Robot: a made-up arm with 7 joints. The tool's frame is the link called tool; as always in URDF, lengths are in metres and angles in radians. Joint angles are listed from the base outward.
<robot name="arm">
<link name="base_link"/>
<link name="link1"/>
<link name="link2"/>
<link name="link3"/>
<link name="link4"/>
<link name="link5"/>
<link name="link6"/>
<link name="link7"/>
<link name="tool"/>
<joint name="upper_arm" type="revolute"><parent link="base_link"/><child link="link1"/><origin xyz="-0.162 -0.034 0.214"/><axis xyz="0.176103 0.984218 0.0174"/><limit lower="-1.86" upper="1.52"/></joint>
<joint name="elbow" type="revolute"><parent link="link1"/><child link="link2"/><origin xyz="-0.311 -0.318 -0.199"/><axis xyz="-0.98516 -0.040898 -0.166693"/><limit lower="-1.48" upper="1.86"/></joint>
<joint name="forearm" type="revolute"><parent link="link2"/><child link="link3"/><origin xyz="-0.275 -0.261 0.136"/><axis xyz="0 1 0"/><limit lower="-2.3" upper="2.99"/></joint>
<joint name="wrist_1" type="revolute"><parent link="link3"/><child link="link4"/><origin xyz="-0.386 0.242 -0.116"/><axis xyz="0 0 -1"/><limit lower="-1.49" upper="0.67"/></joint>
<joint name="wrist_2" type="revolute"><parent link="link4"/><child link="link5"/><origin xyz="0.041 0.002 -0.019"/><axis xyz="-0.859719 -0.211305 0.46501"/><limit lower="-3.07" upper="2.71"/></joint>
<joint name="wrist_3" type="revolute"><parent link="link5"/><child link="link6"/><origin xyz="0.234 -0.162 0.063"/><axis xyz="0 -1 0"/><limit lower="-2.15" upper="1.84"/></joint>
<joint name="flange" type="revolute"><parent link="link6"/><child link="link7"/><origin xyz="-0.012 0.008 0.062"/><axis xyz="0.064 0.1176 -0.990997"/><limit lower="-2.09" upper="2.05"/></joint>
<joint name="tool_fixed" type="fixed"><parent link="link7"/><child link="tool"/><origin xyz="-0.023 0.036 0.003"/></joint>
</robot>
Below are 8 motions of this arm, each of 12 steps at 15 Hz.
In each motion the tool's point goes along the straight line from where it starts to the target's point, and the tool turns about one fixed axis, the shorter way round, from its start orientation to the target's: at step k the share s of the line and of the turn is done. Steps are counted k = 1, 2, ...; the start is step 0. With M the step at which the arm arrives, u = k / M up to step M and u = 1 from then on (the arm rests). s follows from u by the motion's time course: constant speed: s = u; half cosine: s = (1 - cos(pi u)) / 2; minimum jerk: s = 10 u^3 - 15 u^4 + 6 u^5.
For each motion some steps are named. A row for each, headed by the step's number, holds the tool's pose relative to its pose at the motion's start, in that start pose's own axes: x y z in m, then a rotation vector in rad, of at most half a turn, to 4 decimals.
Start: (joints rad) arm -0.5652 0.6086 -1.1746 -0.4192 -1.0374 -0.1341 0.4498
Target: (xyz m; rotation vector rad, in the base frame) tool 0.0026 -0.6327 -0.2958 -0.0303 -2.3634 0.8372
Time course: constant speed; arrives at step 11
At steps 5, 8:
5: 0.0611 -0.0824 -0.2105 0.0621 -0.6500 0.3143
8: 0.0977 -0.1318 -0.3368 0.0994 -1.0401 0.5030

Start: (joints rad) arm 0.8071 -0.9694 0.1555 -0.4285 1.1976 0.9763 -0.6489
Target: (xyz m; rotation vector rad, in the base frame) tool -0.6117 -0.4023 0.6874 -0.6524 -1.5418 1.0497
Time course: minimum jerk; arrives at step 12
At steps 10, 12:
10: 0.0102 -0.0212 -0.2069 -0.5911 0.1819 0.7023
12: 0.0106 -0.0220 -0.2146 -0.6129 0.1886 0.7281

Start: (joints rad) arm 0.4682 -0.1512 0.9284 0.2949 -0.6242 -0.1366 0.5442
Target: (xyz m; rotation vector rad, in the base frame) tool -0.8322 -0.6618 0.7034 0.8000 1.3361 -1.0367
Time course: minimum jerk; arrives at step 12
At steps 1, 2, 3, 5, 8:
1: -0.0009 -0.0004 0.0000 0.0023 0.0003 0.0035
2: -0.0064 -0.0029 0.0003 0.0164 0.0024 0.0245
3: -0.0186 -0.0085 0.0008 0.0478 0.0071 0.0714
5: -0.0624 -0.0285 0.0025 0.1600 0.0237 0.2391
8: -0.1422 -0.0650 0.0058 0.3647 0.0541 0.5449

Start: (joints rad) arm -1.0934 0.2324 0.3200 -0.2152 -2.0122 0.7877 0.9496
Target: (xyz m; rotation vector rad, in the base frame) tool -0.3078 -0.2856 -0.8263 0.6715 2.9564 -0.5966
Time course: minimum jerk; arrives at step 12
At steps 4, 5, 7, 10, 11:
4: -0.0063 -0.0442 -0.0503 -0.2933 0.1860 -0.4376
5: -0.0104 -0.0729 -0.0830 -0.4844 0.3072 -0.7226
7: -0.0196 -0.1375 -0.1565 -0.9131 0.5791 -1.3622
10: -0.0289 -0.2029 -0.2310 -1.3480 0.8549 -2.0108
11: -0.0298 -0.2093 -0.2383 -1.3905 0.8819 -2.0742

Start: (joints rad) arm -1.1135 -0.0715 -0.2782 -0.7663 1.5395 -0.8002 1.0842
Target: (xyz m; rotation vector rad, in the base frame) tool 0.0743 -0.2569 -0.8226 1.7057 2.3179 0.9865
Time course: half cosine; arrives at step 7
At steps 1, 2, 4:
1: -0.0191 0.0165 -0.0064 -0.0178 -0.0339 0.0040
2: -0.0728 0.0628 -0.0244 -0.0675 -0.1290 0.0153
4: -0.2363 0.2040 -0.0793 -0.2193 -0.4189 0.0498

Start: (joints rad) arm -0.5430 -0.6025 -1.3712 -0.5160 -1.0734 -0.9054 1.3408
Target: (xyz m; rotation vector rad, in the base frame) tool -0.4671 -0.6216 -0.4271 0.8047 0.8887 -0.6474
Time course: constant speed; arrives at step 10
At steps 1, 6, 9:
1: -0.0097 -0.0346 -0.0107 0.0053 0.0535 -0.0765
6: -0.0583 -0.2079 -0.0645 0.0317 0.3208 -0.4589
9: -0.0875 -0.3118 -0.0967 0.0475 0.4813 -0.6883

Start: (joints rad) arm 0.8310 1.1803 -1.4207 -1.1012 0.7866 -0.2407 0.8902
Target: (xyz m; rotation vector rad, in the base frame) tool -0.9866 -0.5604 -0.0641 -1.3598 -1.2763 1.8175
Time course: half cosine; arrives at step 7
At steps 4, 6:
4: -0.1369 0.1777 -0.0502 -0.1249 -0.1446 0.3192
6: -0.2129 0.2763 -0.0780 -0.1942 -0.2248 0.4963

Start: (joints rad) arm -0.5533 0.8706 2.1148 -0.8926 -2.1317 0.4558 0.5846
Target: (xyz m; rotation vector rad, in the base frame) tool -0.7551 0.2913 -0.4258 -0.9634 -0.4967 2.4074
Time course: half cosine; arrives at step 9
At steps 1, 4, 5, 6, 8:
1: 0.0017 0.0069 -0.0116 0.0147 0.0128 0.0011
4: 0.0235 0.0941 -0.1590 0.2013 0.1751 0.0153
5: 0.0333 0.1337 -0.2258 0.2858 0.2487 0.0218
6: 0.0426 0.1709 -0.2885 0.3653 0.3178 0.0278
8: 0.0550 0.2210 -0.3731 0.4724 0.4110 0.0359

